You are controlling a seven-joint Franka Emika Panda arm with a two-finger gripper.
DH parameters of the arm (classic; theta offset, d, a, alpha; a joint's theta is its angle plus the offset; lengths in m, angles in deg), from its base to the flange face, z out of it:
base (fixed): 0 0 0 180
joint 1: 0 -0.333 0 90
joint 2: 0 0 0 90
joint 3: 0 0.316 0.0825 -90
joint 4: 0 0 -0.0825 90
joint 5: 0 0.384 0 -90
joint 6: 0 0 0.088 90
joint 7: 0 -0.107 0 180
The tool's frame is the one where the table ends.
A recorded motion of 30 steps. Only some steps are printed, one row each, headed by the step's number.
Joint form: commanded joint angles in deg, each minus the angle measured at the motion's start. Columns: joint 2, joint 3, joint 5, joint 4, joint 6, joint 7, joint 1.
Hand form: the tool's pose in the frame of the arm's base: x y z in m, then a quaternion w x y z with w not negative. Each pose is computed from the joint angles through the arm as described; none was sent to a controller.
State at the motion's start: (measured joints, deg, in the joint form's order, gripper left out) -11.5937 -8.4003 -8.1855 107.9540 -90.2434 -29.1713 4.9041
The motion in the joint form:
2: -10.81 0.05 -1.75 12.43 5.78 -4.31 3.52
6: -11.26 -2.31 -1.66 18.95 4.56 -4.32 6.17
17: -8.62 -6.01 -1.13 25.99 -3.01 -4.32 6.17
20: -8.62 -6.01 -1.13 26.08 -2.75 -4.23 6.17
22: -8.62 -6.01 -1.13 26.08 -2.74 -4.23 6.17
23: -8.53 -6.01 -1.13 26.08 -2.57 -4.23 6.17
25: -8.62 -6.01 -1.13 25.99 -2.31 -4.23 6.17
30: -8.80 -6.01 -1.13 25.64 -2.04 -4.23 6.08
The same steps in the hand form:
2: 0.3840 -0.1450 0.5591 0.07641 0.90182 -0.41117 -0.10872
6: 0.3593 -0.1723 0.5110 0.06727 0.88243 -0.43895 -0.15529
17: 0.3525 -0.1903 0.4433 0.05051 0.87191 -0.45344 -0.17781
20: 0.3516 -0.1899 0.4425 0.05065 0.87178 -0.45247 -0.18083
22: 0.3516 -0.1899 0.4424 0.05066 0.87177 -0.45247 -0.18091
23: 0.3514 -0.1898 0.4417 0.05103 0.87137 -0.45231 -0.18310
25: 0.3509 -0.1897 0.4428 0.05099 0.87117 -0.45240 -0.18381
30: 0.3514 -0.1896 0.4464 0.05074 0.87169 -0.45232 -0.18162

